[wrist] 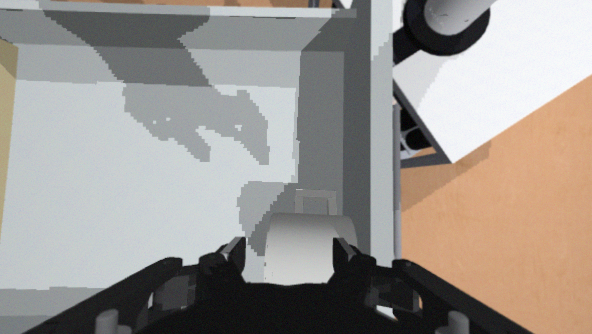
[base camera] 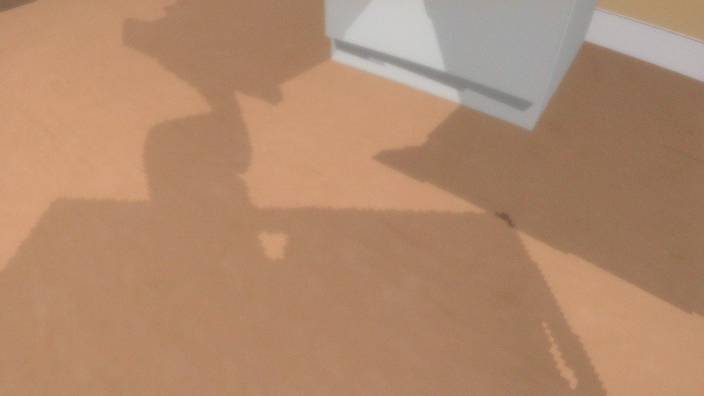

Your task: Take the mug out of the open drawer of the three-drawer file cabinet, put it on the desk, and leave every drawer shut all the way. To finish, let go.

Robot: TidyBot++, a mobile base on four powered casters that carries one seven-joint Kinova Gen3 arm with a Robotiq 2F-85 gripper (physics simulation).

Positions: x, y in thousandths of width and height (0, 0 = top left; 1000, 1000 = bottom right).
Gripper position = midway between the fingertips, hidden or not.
I see my gripper (wrist: 489, 750), a mug (wrist: 506, 741) and a grey drawer (wrist: 232, 412).
The base camera view does not show the mug: it is out of frame.
